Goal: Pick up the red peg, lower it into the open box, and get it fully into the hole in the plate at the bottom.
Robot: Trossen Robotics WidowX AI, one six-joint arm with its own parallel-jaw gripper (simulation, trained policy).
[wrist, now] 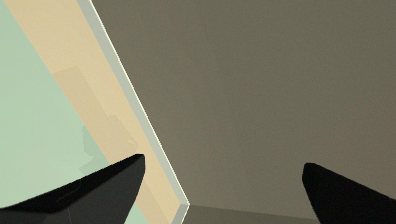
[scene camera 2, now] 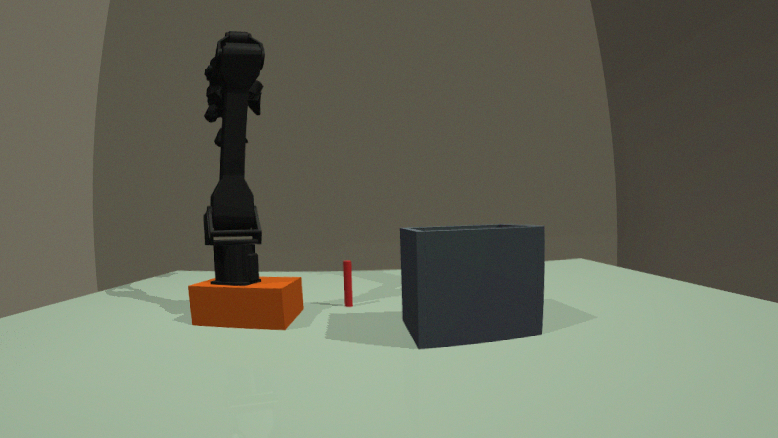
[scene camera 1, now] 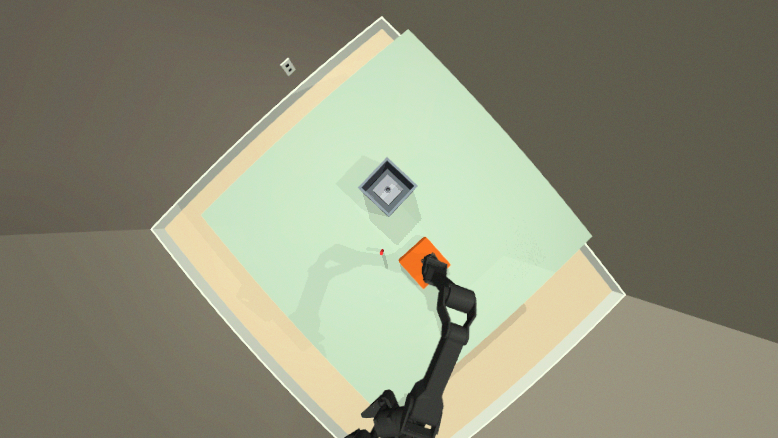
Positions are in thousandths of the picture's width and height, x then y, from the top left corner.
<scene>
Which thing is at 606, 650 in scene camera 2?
A dark grey box.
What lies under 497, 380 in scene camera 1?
A dark grey box.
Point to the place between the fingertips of my gripper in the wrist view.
562, 743
</scene>
